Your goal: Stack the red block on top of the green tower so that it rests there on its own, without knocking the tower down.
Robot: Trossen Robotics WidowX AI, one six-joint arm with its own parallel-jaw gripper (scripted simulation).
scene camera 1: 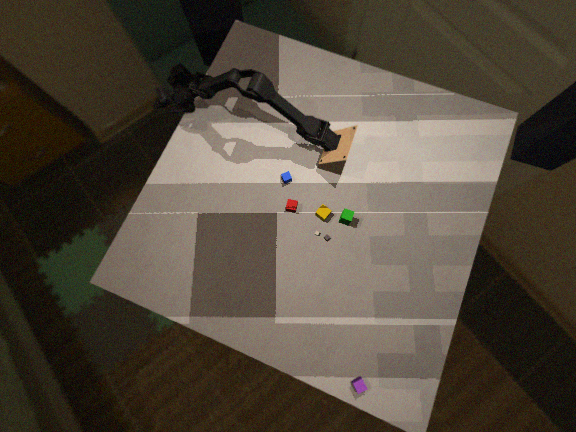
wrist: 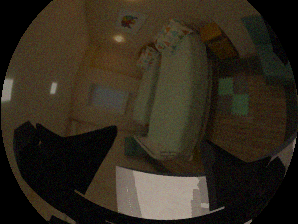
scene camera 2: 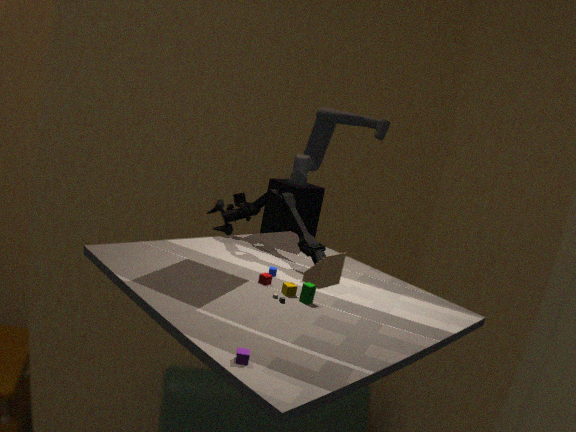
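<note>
In scene camera 1 you'd see my gripper (scene camera 1: 161,109), which is open and holds nothing. The wrist view gives me the gripper as well, at (wrist: 160,137).
</note>
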